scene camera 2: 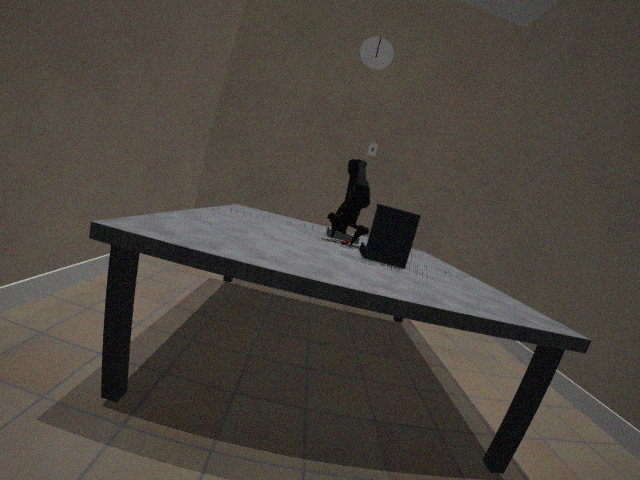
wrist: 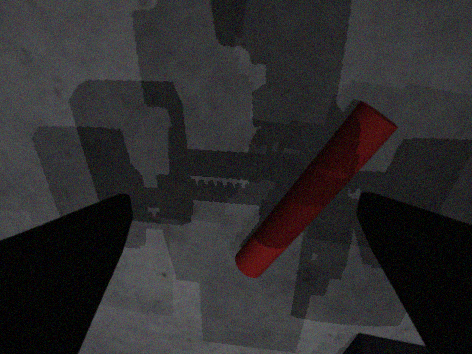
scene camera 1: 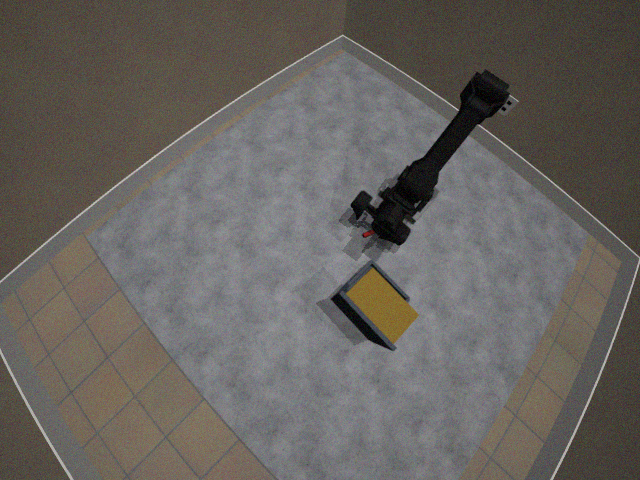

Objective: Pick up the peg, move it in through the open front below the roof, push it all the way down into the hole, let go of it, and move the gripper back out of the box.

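Seen in the pictures: gripper, fingertip midpoint: point(scene camera 2: 341, 241) point(wrist: 246, 204) point(scene camera 1: 368, 227); arm's base, origin of the base link: point(scene camera 2: 339, 231).
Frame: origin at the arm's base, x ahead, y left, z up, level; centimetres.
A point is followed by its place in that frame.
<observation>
The red peg point(scene camera 1: 368, 234) {x 18.8, y 3.9, z -2.0 cm} point(scene camera 2: 345, 242) {x 18.8, y 4.1, z -2.3 cm} point(wrist: 315, 190) {x 15.3, y 4.1, z -2.0 cm} lies on its side on the table. In the wrist view it runs diagonally, its lower end between the fingertips and its upper end ahead of the right fingertip. My gripper point(scene camera 1: 373, 225) {x 17.2, y 2.2, z -2.6 cm} point(scene camera 2: 343, 239) {x 17.2, y 2.2, z -2.6 cm} point(wrist: 246, 204) {x 17.2, y 2.2, z -2.6 cm} is open and empty, low over the table at the peg; in scene camera 1 it partly covers the peg. The dark box point(scene camera 1: 361, 321) {x 40.0, y 19.9, z 12.7 cm} point(scene camera 2: 393, 235) {x 39.9, y 20.3, z 7.4 cm} stands close by, with its yellow roof point(scene camera 1: 382, 304) {x 34.9, y 19.4, z 16.9 cm} showing in scene camera 1. The hole is hidden in all views.
The grey table point(scene camera 1: 248, 232) {x 48.4, y -19.9, z -3.3 cm} point(scene camera 2: 232, 245) {x 76.4, y -23.2, z -3.3 cm} bears the peg and the box. A dark corner point(wrist: 382, 345) {x 23.6, y 11.7, z -2.8 cm}, probably of the box, shows at the bottom right of the wrist view, beside the right finger. Shadows of the arm fall around the peg.
</observation>
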